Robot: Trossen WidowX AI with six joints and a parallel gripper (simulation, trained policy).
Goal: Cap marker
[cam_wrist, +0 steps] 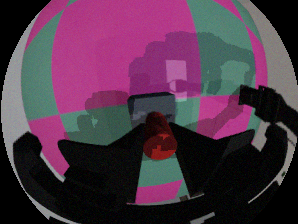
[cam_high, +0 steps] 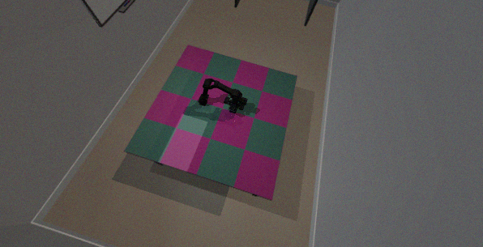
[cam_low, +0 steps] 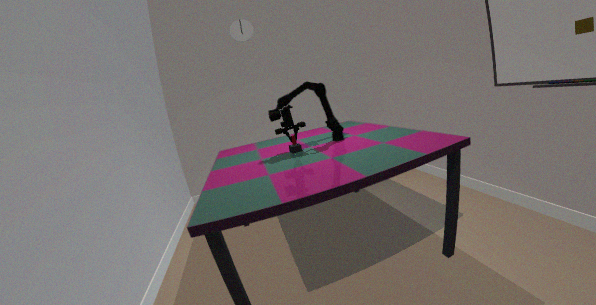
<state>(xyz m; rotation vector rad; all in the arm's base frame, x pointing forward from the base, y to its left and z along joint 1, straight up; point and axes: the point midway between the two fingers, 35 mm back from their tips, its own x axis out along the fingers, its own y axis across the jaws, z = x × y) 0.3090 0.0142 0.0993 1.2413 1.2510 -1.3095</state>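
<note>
My gripper tip is 1 cm below the red cap. Round my gripper tip: holder block: 4 cm below.
</note>
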